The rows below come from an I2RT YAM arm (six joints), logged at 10 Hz.
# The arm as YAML. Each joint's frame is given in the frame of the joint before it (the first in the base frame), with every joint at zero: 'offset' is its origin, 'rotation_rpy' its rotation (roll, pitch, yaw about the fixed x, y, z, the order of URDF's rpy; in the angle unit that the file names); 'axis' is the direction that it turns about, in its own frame. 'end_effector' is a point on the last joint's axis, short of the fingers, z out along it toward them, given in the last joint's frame.
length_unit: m
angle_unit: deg
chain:
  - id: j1
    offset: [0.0, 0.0, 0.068]
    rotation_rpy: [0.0, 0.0, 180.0]
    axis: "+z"
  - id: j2
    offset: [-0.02, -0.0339, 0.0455]
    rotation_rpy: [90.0, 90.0, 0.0]
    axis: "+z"
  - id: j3
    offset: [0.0, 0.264, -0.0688]
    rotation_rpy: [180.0, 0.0, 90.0]
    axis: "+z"
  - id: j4
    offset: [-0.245, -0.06, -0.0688]
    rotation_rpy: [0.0, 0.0, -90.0]
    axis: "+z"
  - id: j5
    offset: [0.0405, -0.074, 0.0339]
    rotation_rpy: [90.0, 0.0, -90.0]
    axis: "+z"
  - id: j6
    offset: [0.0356, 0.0, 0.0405]
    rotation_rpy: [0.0, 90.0, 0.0]
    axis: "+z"
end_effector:
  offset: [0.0, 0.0, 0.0]
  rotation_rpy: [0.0, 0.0, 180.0]
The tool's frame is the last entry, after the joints.
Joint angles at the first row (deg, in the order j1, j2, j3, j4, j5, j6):
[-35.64 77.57 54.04 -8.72 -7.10 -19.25]
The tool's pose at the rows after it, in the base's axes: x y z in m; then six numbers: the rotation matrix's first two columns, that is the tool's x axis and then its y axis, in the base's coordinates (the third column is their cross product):
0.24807 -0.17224 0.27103 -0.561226 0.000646 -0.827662 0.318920 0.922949 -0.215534
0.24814 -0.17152 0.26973 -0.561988 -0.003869 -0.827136 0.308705 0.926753 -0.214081
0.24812 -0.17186 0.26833 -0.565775 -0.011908 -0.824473 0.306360 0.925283 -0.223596
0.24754 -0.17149 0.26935 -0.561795 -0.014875 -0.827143 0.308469 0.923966 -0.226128
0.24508 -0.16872 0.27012 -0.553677 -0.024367 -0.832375 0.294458 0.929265 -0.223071
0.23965 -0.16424 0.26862 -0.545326 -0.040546 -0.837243 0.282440 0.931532 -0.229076
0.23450 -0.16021 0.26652 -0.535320 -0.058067 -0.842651 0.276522 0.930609 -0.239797
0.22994 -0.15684 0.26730 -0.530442 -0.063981 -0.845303 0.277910 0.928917 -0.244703
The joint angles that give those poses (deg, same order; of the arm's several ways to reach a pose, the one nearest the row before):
[-35.67 76.90 53.45 -8.07 -7.62 -19.25]
[-35.61 76.90 53.20 -7.96 -8.13 -19.49]
[-35.64 77.00 52.95 -7.61 -7.93 -20.04]
[-35.64 76.73 52.84 -7.40 -7.86 -20.04]
[-35.60 75.81 52.18 -7.25 -8.84 -20.26]
[-35.59 74.13 50.35 -6.45 -9.52 -20.81]
[-35.56 72.52 48.38 -5.16 -9.80 -21.34]
[-35.53 71.03 47.39 -5.16 -9.71 -21.44]

